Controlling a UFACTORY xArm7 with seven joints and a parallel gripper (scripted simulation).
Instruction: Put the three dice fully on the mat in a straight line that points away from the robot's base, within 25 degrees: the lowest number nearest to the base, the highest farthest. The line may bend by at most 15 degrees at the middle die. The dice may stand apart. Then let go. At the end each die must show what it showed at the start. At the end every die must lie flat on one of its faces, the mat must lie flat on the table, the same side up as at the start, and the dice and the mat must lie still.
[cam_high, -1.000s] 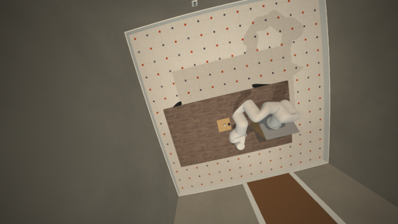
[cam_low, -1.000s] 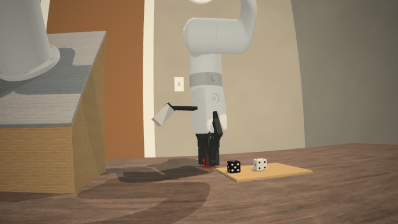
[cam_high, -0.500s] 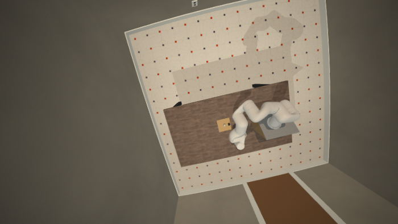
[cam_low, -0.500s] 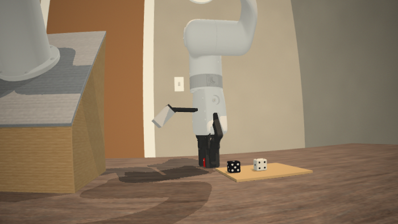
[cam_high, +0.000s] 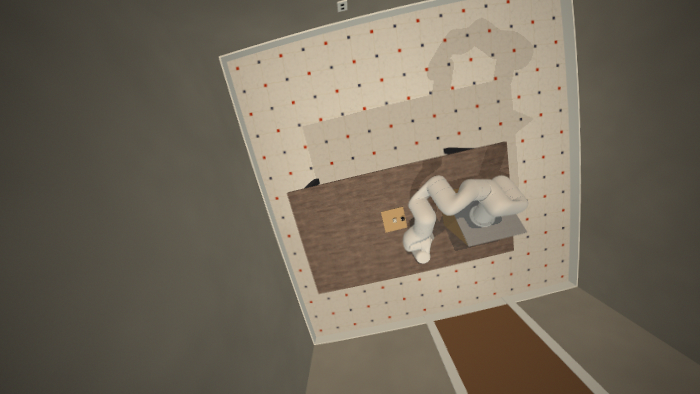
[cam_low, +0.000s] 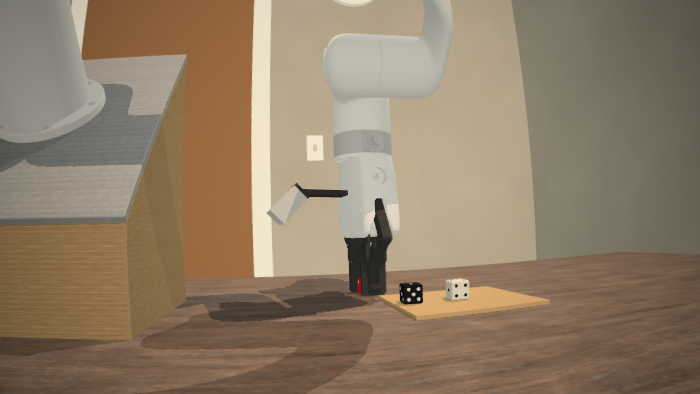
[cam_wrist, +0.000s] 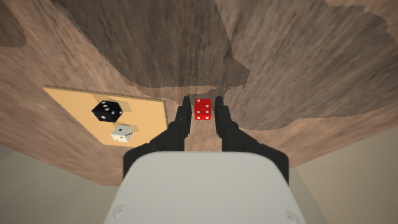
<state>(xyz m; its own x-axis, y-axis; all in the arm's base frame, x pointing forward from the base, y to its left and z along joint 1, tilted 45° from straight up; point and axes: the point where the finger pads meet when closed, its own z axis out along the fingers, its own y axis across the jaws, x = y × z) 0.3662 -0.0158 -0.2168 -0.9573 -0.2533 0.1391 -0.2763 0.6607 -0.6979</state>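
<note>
My hand is 1 cm above the red die. Round my hand: tan mat 8 cm ahead, 11 cm to the right, 2 cm below.
</note>
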